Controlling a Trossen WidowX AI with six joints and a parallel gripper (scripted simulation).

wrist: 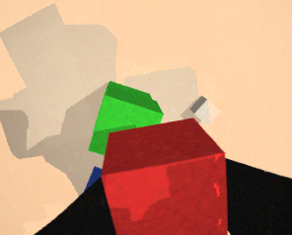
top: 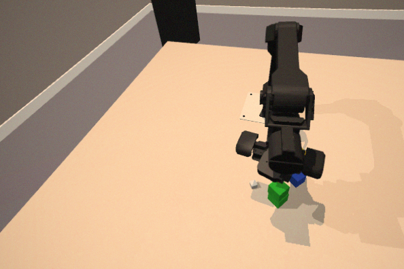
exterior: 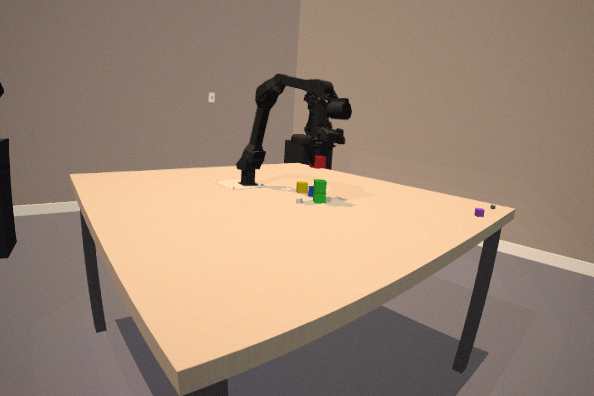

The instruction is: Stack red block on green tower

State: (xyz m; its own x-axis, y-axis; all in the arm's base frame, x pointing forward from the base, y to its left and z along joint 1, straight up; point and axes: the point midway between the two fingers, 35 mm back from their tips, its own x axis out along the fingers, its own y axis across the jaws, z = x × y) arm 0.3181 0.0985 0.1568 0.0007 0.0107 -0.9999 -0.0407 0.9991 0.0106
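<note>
The small white cube is 120 mm below my gripper tip, 60 mm to the right of it and 10 mm behind it. From my gripper tip the other things lie so: yellow block 150 mm behind, 110 mm below, 50 mm to the left; blue block 110 mm below, 80 mm behind, 50 mm to the left; red block 10 mm above.
</note>
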